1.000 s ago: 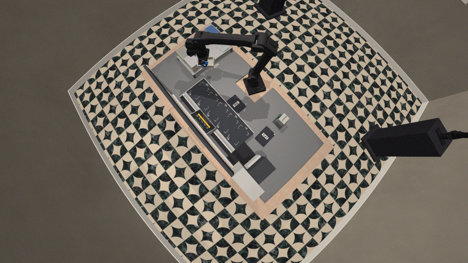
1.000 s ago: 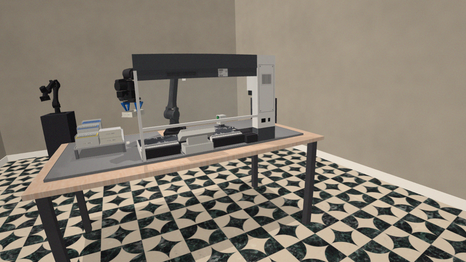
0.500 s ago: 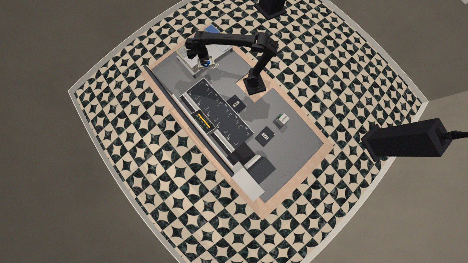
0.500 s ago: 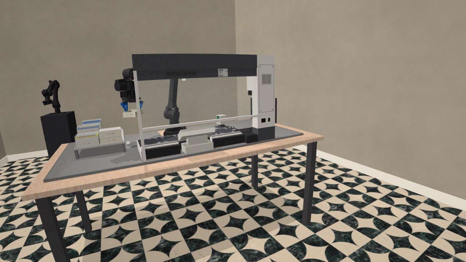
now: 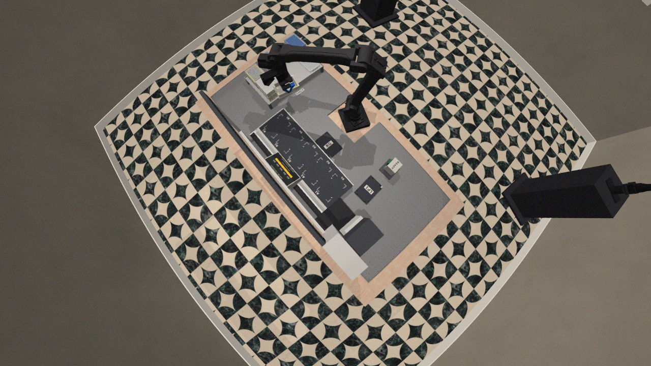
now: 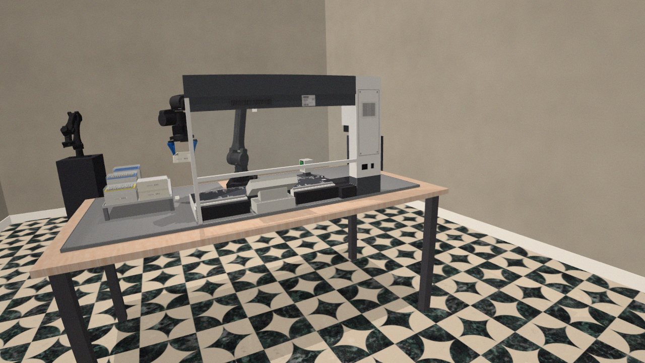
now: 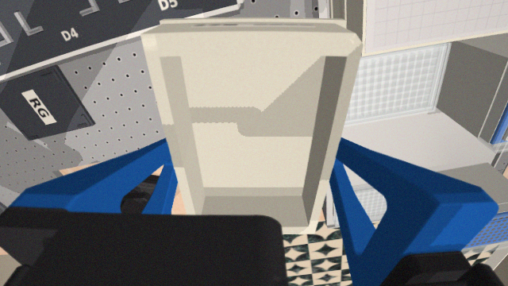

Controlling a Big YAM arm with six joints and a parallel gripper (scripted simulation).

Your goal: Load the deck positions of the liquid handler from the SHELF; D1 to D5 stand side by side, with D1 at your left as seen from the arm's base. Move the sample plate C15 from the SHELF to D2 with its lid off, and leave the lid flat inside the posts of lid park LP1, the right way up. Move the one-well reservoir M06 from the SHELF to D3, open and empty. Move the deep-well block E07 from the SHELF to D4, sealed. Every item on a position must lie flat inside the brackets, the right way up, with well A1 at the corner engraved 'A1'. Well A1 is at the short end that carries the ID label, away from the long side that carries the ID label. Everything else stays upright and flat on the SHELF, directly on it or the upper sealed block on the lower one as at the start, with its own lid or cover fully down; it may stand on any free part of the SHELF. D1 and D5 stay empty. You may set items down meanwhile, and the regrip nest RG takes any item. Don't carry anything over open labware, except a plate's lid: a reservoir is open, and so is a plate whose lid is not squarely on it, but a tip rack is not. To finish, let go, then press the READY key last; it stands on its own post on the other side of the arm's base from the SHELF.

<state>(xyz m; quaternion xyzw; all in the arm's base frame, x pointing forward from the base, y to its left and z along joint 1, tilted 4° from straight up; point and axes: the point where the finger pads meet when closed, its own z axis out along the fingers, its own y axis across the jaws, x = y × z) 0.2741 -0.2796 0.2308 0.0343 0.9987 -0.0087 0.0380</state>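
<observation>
The cream one-well reservoir lies 1 cm below my hand. From my hand the other things lie so: clear plate lid 3 cm behind, 16 cm to the right, 15 cm below; then white block 7 cm ahead, 14 cm to the right, 14 cm below; then shelf label 10 cm behind, 7 cm to the right, 22 cm below.
</observation>
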